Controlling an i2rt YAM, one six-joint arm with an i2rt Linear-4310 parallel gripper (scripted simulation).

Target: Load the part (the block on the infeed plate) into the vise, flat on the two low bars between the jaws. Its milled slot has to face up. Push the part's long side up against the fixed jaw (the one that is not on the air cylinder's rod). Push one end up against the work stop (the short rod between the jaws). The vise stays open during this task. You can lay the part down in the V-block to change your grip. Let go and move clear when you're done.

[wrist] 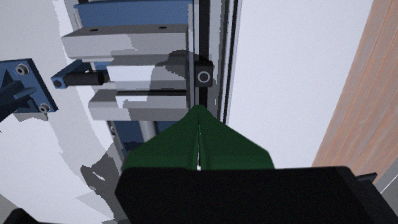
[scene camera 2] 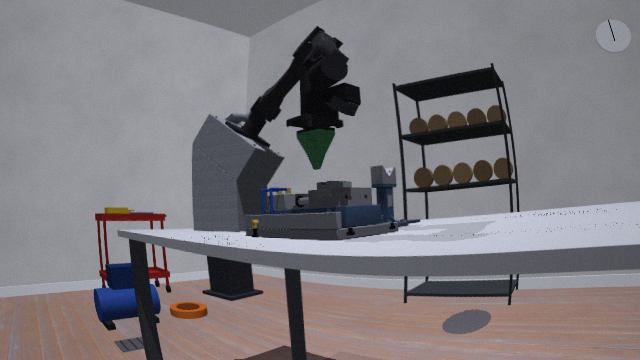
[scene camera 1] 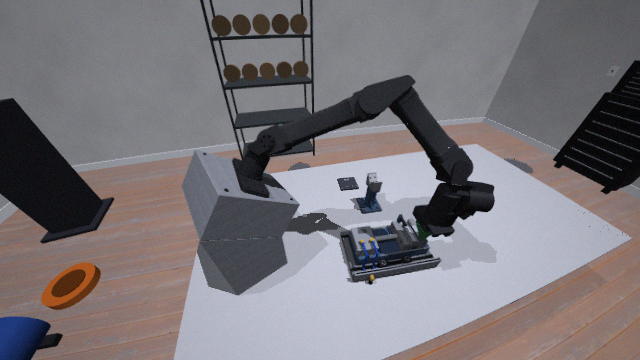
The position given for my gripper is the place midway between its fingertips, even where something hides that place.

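Observation:
Visible: my gripper (scene camera 2: pixel 317 169), (wrist: pixel 198 112), (scene camera 1: pixel 421 239). A part is seen at (wrist: pixel 148 82), and a fixed jaw (scene camera 2: pixel 356 196) shows also at (wrist: pixel 122 41).

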